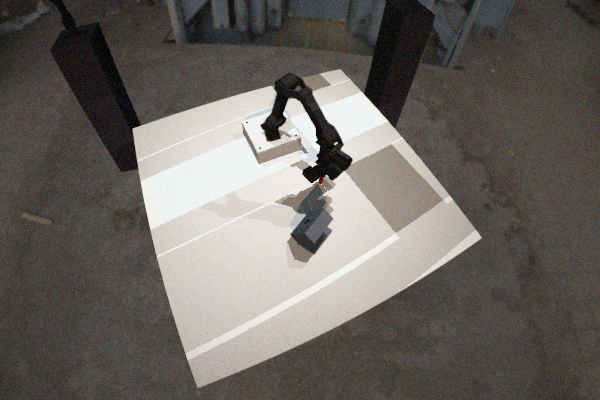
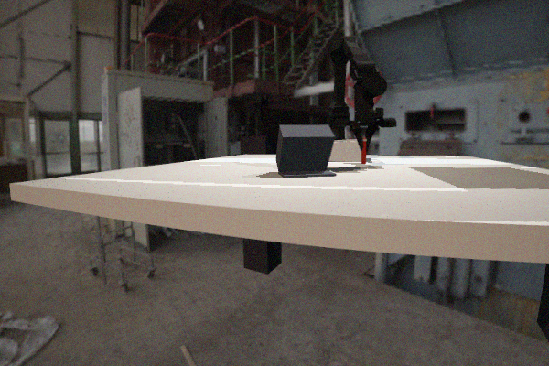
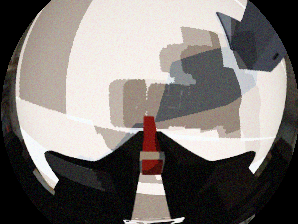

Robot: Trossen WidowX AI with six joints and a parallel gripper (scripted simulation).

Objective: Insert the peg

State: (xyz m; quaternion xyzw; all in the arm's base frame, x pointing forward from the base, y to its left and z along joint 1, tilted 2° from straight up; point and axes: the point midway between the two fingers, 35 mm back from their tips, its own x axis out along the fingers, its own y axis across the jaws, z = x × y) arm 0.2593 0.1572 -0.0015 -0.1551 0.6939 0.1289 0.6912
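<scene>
The dark sloped panel block is 220 mm ahead of my gripper tip, 110 mm to the right of it and 10 mm above it. From my gripper tip the other things lie so: red peg (20 mm above).
</scene>
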